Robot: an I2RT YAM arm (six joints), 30 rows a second.
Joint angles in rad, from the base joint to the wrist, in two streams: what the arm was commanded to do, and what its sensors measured. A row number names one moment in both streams.
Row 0, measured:
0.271, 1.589, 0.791, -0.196, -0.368, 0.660
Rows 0 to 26, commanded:
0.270, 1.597, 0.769, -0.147, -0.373, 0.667
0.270, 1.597, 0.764, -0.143, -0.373, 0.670
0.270, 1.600, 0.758, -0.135, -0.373, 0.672
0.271, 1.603, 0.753, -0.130, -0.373, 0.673
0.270, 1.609, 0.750, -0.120, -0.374, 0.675
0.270, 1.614, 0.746, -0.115, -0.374, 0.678
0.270, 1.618, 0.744, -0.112, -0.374, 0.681
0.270, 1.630, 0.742, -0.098, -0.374, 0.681
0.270, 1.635, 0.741, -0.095, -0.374, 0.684
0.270, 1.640, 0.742, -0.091, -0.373, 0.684
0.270, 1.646, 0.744, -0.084, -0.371, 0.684
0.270, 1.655, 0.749, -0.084, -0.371, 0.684
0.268, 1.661, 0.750, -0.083, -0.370, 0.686
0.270, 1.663, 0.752, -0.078, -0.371, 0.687
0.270, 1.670, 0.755, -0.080, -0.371, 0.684
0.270, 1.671, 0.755, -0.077, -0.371, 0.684
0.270, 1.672, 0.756, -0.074, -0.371, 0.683
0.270, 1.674, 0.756, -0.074, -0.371, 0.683
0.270, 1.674, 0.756, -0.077, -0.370, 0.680
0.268, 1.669, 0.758, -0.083, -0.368, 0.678
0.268, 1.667, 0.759, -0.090, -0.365, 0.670
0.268, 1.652, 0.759, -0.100, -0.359, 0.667
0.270, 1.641, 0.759, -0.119, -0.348, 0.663
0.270, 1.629, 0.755, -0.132, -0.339, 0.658
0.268, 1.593, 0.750, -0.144, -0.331, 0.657
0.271, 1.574, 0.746, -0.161, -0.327, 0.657
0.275, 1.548, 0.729, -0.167, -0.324, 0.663
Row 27, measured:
0.271, 1.634, 0.754, -0.102, -0.376, 0.686
